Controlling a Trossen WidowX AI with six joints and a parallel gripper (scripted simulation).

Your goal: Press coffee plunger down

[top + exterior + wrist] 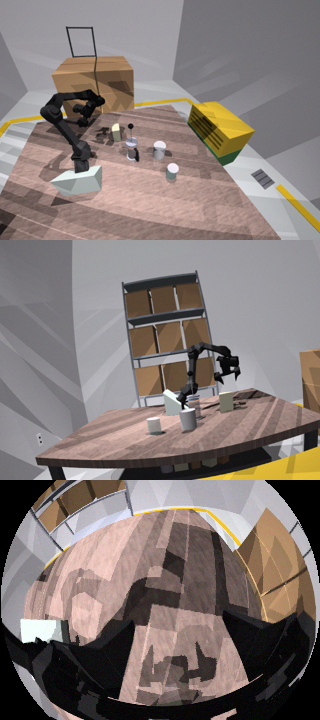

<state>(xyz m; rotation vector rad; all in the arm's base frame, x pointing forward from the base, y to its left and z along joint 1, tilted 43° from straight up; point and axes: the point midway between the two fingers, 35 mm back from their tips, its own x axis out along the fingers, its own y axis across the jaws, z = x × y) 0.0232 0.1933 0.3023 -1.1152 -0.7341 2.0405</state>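
Right now my gripper tip is 31 cm to the left of the coffee press, 28 cm short of it and 1 cm above it.
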